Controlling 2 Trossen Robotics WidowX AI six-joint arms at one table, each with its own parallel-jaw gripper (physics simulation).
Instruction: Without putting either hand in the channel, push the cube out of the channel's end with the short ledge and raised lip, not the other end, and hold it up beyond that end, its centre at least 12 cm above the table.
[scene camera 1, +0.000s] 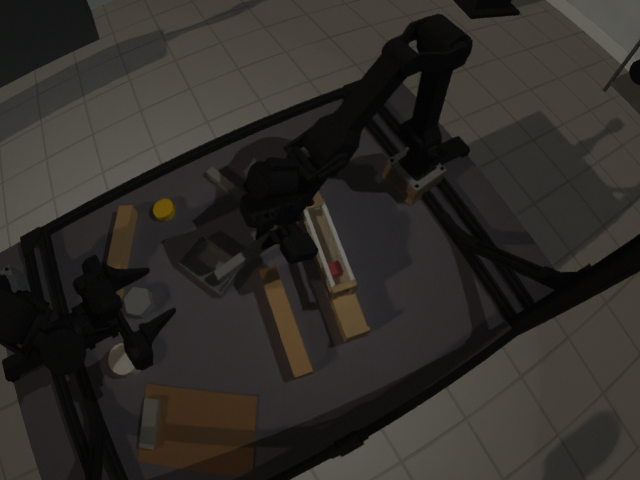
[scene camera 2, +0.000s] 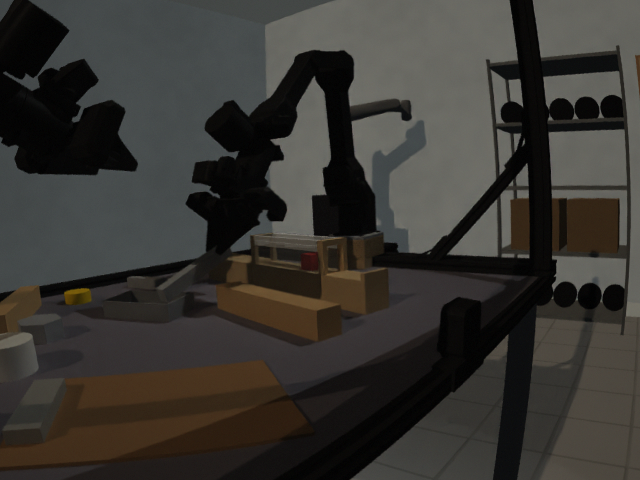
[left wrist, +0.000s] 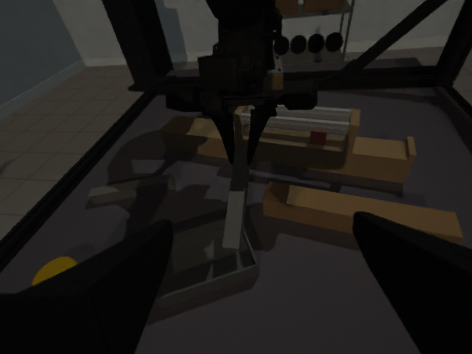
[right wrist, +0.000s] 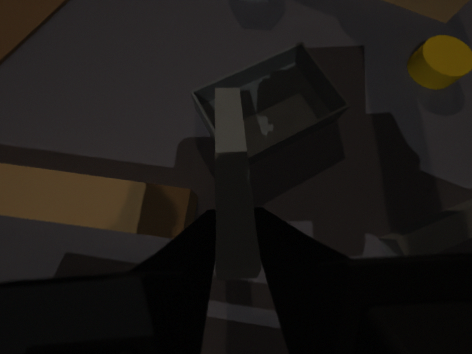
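The red cube (scene camera 1: 336, 269) sits inside the clear-walled channel (scene camera 1: 329, 245), close to the end with the wooden ledge (scene camera 1: 349, 314). It also shows in scene camera 2 (scene camera 2: 309, 260) and the left wrist view (left wrist: 318, 137). My right gripper (scene camera 1: 268, 238) is left of the channel, outside it, shut on a grey stick (right wrist: 231, 140). The stick slants down, and its far end (left wrist: 233, 228) reaches over a corner of the grey tray (scene camera 1: 209, 259). My left gripper (scene camera 1: 162, 291) is open and empty at the far left of the table.
A long wooden block (scene camera 1: 287, 324) lies left of the channel, alongside it. A yellow disc (scene camera 1: 164, 209), a wooden plank (scene camera 1: 122, 235), a grey hexagon (scene camera 1: 137, 301) and a white cylinder (scene camera 1: 120, 359) are at the left. A flat wooden board (scene camera 1: 199, 429) with a grey block (scene camera 1: 150, 423) lies at the front.
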